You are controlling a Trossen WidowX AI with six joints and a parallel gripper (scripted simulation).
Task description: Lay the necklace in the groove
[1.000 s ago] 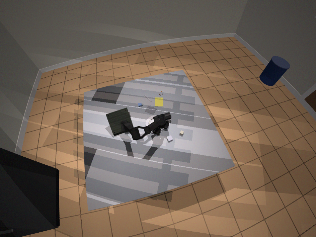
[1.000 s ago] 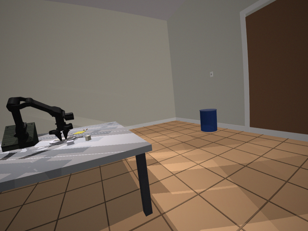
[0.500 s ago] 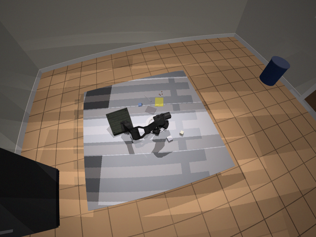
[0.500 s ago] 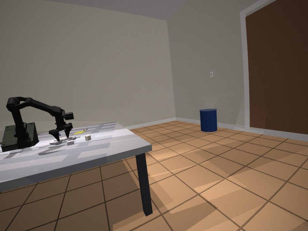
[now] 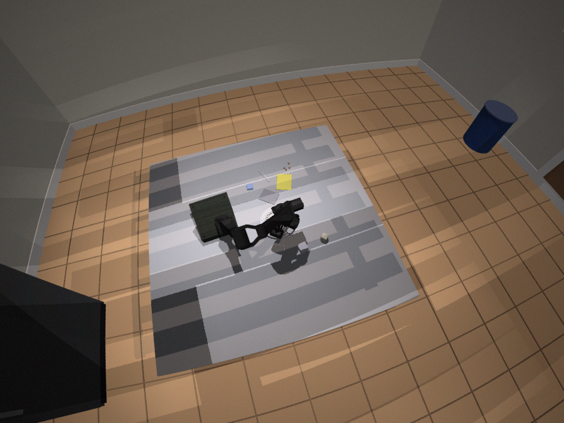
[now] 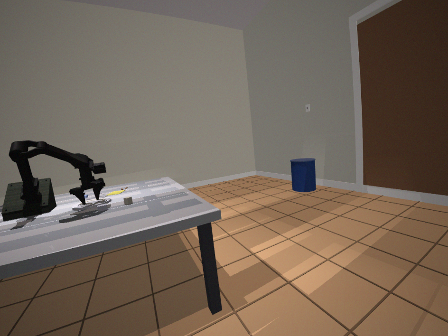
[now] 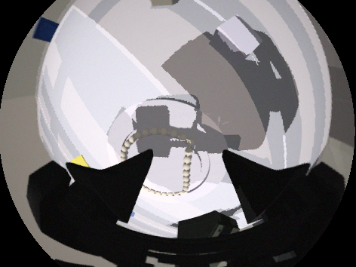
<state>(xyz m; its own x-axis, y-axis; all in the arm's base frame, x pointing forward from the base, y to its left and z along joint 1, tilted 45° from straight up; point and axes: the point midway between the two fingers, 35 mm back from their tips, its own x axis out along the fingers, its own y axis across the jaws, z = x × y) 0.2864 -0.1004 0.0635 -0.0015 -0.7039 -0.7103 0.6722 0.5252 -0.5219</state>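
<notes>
The round bead board lies 5 cm to the left of my gripper tip and 1 cm below it. From my gripper tip the other things lie so: grey card 23 cm to the left, 2 cm below, 1 cm ahead; then beige cube 19 cm ahead, 13 cm to the right, 1 cm below; then white block 14 cm to the right, 6 cm ahead, 1 cm below.
</notes>
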